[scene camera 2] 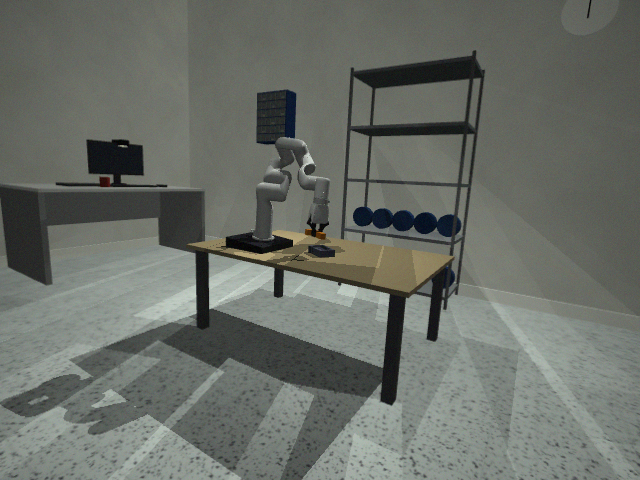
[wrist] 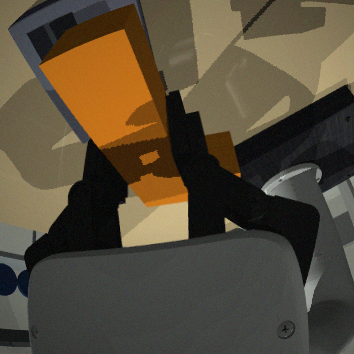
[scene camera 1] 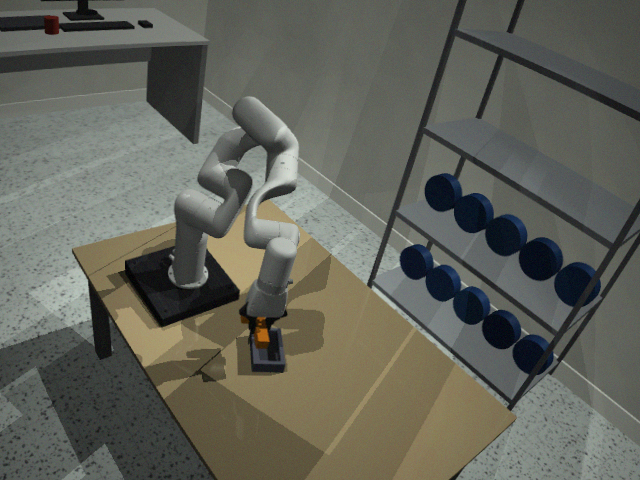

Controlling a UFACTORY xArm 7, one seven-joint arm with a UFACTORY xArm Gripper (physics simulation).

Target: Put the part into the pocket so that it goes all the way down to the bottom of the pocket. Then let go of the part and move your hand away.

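Where they show: gripper, fingertip midpoint: (scene camera 2: 316, 236) (wrist: 144, 118) (scene camera 1: 258, 330); arm's base, link origin: (scene camera 2: 263, 238) (wrist: 290, 183) (scene camera 1: 188, 274).
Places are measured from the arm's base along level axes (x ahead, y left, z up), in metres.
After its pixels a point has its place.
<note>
The orange part (scene camera 1: 262, 338) @[x 0.384, y -0.061, z 0.076 m] (scene camera 2: 321, 235) @[x 0.386, y -0.073, z 0.067 m] (wrist: 105, 90) @[x 0.377, y -0.054, z 0.077 m] has a long block and a smaller piece that shows beyond the right-hand finger in the wrist view. My gripper (scene camera 1: 260, 325) @[x 0.340, y -0.028, z 0.049 m] (scene camera 2: 316, 230) @[x 0.340, y -0.028, z 0.049 m] (wrist: 144, 118) @[x 0.340, y -0.028, z 0.049 m] is shut on the part. The dark blue-grey box with the pocket (scene camera 1: 267, 367) @[x 0.411, y -0.050, z -0.026 m] (scene camera 2: 321, 252) @[x 0.391, y -0.074, z -0.021 m] (wrist: 30, 50) @[x 0.418, y -0.002, z -0.011 m] lies on the table. In scene camera 2 the part is above the box, with a gap between them. In scene camera 1 and the wrist view the long block covers some of the pocket. The pocket's bottom is partly hidden.
The black base plate (scene camera 1: 149, 289) @[x -0.017, y -0.134, z -0.004 m] (scene camera 2: 242, 243) @[x -0.037, y -0.149, z -0.012 m] (wrist: 295, 130) @[x 0.118, y -0.067, z -0.020 m] of the arm stands on the wooden table (scene camera 1: 361, 382) @[x 0.614, y 0.134, z -0.047 m] (scene camera 2: 392, 263) @[x 0.740, y 0.005, z -0.047 m]. A shelf rack (scene camera 1: 395, 217) (scene camera 2: 347, 155) with blue discs stands behind it. A desk (scene camera 1: 178, 93) (scene camera 2: 180, 211) stands farther off.
</note>
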